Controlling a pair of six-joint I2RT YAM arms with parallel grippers.
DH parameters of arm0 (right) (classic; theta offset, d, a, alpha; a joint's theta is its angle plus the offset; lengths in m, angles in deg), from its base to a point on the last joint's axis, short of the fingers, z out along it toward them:
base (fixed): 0 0 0 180
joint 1: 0 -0.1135 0.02 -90
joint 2: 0 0 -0.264 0
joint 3: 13.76 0 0.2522 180
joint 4: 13.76 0 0.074 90
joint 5: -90 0 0 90
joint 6: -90 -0.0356 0 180
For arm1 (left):
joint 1: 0 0.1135 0.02 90
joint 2: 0 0 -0.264 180
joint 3: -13.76 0 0.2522 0
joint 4: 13.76 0 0.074 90
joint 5: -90 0 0 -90
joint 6: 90 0.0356 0 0
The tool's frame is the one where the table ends.
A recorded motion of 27 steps. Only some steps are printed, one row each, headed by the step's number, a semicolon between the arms.
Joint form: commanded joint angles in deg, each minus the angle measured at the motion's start. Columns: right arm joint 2, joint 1, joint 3, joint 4, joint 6, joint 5; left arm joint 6, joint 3, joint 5, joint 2, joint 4, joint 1.
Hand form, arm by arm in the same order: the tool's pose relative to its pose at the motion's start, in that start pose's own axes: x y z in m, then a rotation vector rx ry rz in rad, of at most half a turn. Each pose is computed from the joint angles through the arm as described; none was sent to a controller.
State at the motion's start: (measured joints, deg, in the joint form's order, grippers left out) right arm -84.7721 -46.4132 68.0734 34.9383 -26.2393 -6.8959; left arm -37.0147 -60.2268 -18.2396 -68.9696 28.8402 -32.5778
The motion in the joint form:
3: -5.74 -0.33 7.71 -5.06 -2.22 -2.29; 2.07 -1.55 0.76 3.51 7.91 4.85
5: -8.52 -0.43 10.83 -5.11 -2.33 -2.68; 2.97 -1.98 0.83 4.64 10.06 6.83
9: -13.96 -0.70 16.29 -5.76 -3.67 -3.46; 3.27 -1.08 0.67 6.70 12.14 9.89
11: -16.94 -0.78 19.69 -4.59 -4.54 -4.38; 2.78 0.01 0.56 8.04 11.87 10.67
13: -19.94 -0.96 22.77 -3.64 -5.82 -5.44; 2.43 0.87 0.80 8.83 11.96 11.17
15: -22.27 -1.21 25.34 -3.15 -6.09 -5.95; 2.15 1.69 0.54 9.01 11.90 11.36
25: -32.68 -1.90 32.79 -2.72 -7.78 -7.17; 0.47 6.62 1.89 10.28 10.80 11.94
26: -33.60 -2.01 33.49 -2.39 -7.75 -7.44; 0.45 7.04 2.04 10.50 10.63 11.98
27: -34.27 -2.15 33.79 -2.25 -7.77 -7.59; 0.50 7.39 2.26 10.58 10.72 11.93
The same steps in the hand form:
3: -0.0355 0.0193 0.0078 -0.0241 -0.1250 0.0516; -0.0045 0.0121 -0.0291 -0.0822 -0.0214 -0.0299
5: -0.0452 0.0255 0.0147 -0.0224 -0.1337 0.0536; -0.0062 0.0167 -0.0390 -0.1066 -0.0344 -0.0385
9: -0.0609 0.0372 0.0316 -0.0204 -0.1489 0.0762; -0.0044 0.0270 -0.0508 -0.1398 -0.0524 -0.0715
11: -0.0682 0.0422 0.0404 -0.0021 -0.1447 0.0893; -0.0016 0.0302 -0.0548 -0.1404 -0.0674 -0.0849
13: -0.0737 0.0473 0.0509 0.0179 -0.1399 0.1079; 0.0011 0.0333 -0.0565 -0.1496 -0.0732 -0.0973
15: -0.0783 0.0525 0.0585 0.0246 -0.1396 0.1091; 0.0035 0.0362 -0.0551 -0.1522 -0.0652 -0.1081
25: -0.0809 0.0671 0.1095 0.0632 -0.0982 0.1195; 0.0177 0.0528 -0.0468 -0.1987 -0.0514 -0.1598
26: -0.0803 0.0683 0.1140 0.0709 -0.0922 0.1158; 0.0189 0.0539 -0.0466 -0.2015 -0.0528 -0.1607
27: -0.0788 0.0694 0.1179 0.0761 -0.0855 0.1126; 0.0203 0.0550 -0.0459 -0.2075 -0.0493 -0.1615

